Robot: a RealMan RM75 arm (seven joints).
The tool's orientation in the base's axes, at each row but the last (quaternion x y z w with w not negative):
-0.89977 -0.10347 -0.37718 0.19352
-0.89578 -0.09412 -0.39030 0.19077
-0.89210 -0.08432 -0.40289 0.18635
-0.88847 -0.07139 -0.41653 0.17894
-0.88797 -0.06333 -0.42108 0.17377
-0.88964 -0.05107 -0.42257 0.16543
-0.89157 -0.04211 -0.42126 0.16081
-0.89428 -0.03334 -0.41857 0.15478
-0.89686 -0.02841 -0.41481 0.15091
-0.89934 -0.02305 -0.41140 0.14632
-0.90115 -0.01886 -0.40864 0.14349
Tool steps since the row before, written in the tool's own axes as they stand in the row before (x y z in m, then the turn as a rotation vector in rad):
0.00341 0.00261 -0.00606 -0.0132 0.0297 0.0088
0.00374 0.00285 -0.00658 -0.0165 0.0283 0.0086
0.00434 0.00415 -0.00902 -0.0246 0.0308 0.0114
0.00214 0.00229 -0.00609 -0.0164 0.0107 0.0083
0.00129 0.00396 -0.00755 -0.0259 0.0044 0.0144
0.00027 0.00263 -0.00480 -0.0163 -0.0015 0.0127
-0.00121 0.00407 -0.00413 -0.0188 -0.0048 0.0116
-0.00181 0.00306 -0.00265 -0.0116 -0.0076 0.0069
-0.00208 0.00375 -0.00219 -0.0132 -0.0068 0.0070
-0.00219 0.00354 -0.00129 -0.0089 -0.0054 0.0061
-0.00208 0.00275 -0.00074 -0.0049 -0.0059 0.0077
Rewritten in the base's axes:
-0.00064 -0.00480 0.00563 0.0063 -0.0236 -0.0231
-0.00093 -0.00525 0.00608 0.0035 -0.0225 -0.0251
-0.00208 -0.00741 0.00762 0.0008 -0.0237 -0.0335
-0.00234 -0.00447 0.00463 -0.0017 -0.0064 -0.0202
-0.00363 -0.00647 0.00440 -0.0049 0.0020 -0.0295
-0.00275 -0.00411 0.00237 -0.0014 0.0065 -0.0196
-0.00297 -0.00510 0.00050 -0.0045 0.0094 -0.0201
-0.00255 -0.00359 -0.00054 -0.0039 0.0101 -0.0111
-0.00231 -0.00406 -0.00116 -0.0047 0.0095 -0.0125
-0.00182 -0.00358 -0.00170 -0.0023 0.0076 -0.0091
-0.00151 -0.00266 -0.00175 0.0015 0.0082 -0.0070

